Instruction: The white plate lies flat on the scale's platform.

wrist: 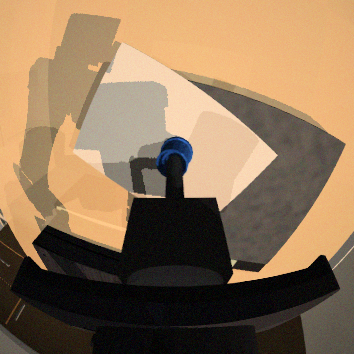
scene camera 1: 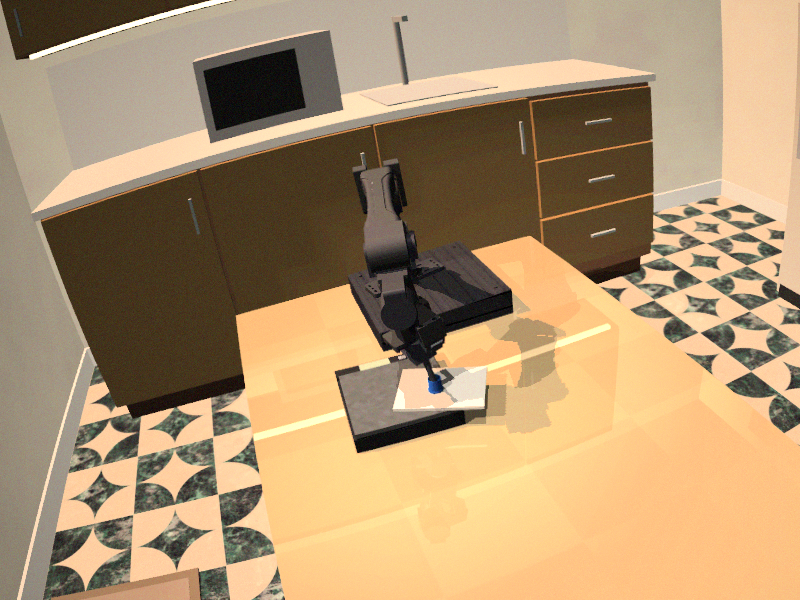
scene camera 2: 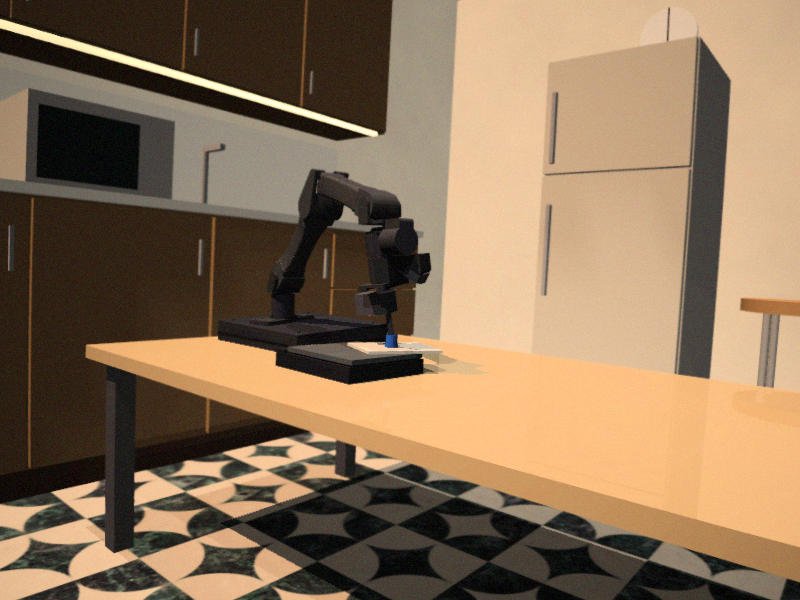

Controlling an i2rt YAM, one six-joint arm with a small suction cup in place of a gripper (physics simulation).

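Seen in the pictures: hand, tool point: [wrist: 174, 148] [scene camera 1: 437, 390] [scene camera 2: 392, 347]; arm's base, link origin: [scene camera 2: 282, 320].
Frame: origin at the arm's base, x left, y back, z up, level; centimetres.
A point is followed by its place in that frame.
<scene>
The white plate [scene camera 1: 413, 398] @(x -21.6, y -44.2, z -0.8 cm) [scene camera 2: 369, 347] @(x -21.4, y -41.7, z -0.8 cm) [wrist: 218, 140] @(x -20.6, y -45.6, z -0.8 cm) is a thin square sheet. It lies flat on the right part of the dark grey scale [scene camera 1: 369, 400] @(x -28.4, y -38.6, z -1.4 cm) [scene camera 2: 342, 364] @(x -34.1, y -43.8, z -2.6 cm) [wrist: 288, 168] @(x -28.2, y -43.0, z -1.4 cm), and its right edge juts out past the scale over the table. My blue suction cup [scene camera 1: 433, 386] [scene camera 2: 389, 339] [wrist: 174, 151] points straight down over the plate's middle, right at its top face. I cannot tell whether it touches. Nothing hangs from the cup.
The scale stands on the orange table [scene camera 1: 517, 504] @(x -19.4, y -74.6, z -5.9 cm) [scene camera 2: 581, 413] @(x -28.8, y -87.5, z -5.9 cm), just in front of the arm's black base plate [scene camera 1: 472, 283] @(x 10.9, y -15.0, z 0.4 cm) [scene camera 2: 283, 329] @(x -11.8, y -10.3, z -0.6 cm). Kitchen cabinets [scene camera 1: 291, 213], a microwave [scene camera 1: 264, 83] and a fridge [scene camera 2: 620, 206] stand beyond the table.
</scene>
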